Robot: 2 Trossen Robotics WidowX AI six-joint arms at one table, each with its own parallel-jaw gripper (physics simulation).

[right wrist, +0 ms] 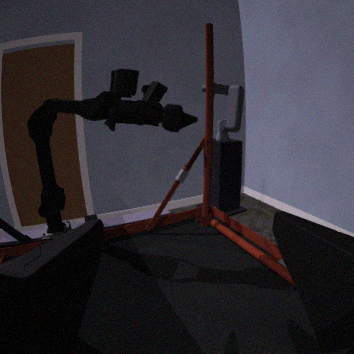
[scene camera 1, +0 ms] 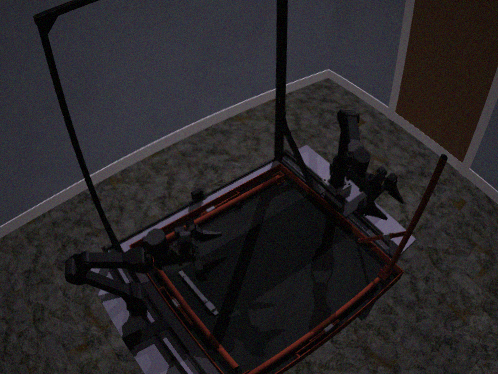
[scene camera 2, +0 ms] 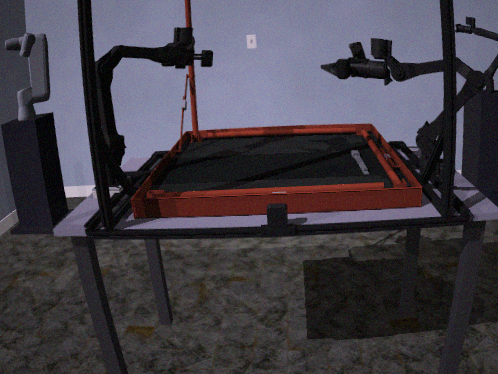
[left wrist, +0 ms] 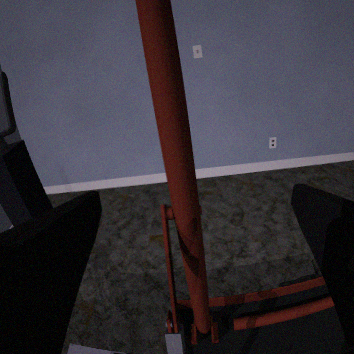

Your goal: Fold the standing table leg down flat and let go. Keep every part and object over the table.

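Pixels of known places: left gripper, between the fingertips: [right wrist: 187, 117] [scene camera 1: 395, 210] [left wrist: 199, 197]; right gripper, between the fingertips: [right wrist: 189, 226] [scene camera 1: 224, 245] [scene camera 2: 324, 65]; left arm's base, origin of its link: [right wrist: 55, 227] [scene camera 1: 337, 182] [scene camera 2: 111, 183]; right arm's base, origin of its link: [scene camera 1: 138, 308] [scene camera 2: 430, 171].
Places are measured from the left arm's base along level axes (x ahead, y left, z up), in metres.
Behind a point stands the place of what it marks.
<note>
The red standing leg [scene camera 1: 425, 200] @(x 0.164, y 0.527, z 0.472 m) [scene camera 2: 193, 100] @(x 0.158, y 0.498, z 0.180 m) [left wrist: 172, 115] @(x 0.157, y 0.505, z 0.366 m) [right wrist: 209, 75] @(x 0.164, y 0.516, z 0.469 m) rises upright from a corner of the red-rimmed panel [scene camera 2: 325, 202] @(x 0.660, y -0.170, z -0.006 m), at the right in scene camera 1. A thin red brace [scene camera 1: 382, 237] @(x 0.137, y 0.409, z 0.144 m) [scene camera 2: 183, 117] @(x 0.140, y 0.390, z 0.131 m) [left wrist: 169, 260] @(x 0.139, y 0.482, z 0.250 m) slants from the leg to the rim. My left gripper [scene camera 1: 394, 209] @(x 0.174, y 0.440, z 0.347 m) [scene camera 2: 207, 58] [right wrist: 187, 117] @(x 0.174, y 0.440, z 0.347 m) is open and empty, level with the leg's upper part. The leg stands ahead of its fingers in the left wrist view, a small gap away in the right wrist view. My right gripper [scene camera 1: 221, 247] @(x 0.674, y 0.227, z 0.311 m) [scene camera 2: 322, 67] @(x 0.674, y 0.227, z 0.311 m) is open and empty, high above the panel's other side.
Red legs [scene camera 1: 240, 198] [scene camera 2: 385, 157] lie flat along the panel's other edges. A pale bar [scene camera 1: 198, 292] @(x 0.772, y 0.168, z 0.014 m) [scene camera 2: 359, 161] @(x 0.771, y 0.143, z 0.013 m) lies on the dark panel surface. Black frame posts [scene camera 1: 281, 75] @(x 0.126, y -0.272, z 0.447 m) [scene camera 2: 447, 100] @(x 0.966, y -0.226, z 0.262 m) stand at the table's edge. A grey arm [scene camera 2: 40, 67] stands on a pedestal beyond the table.
</note>
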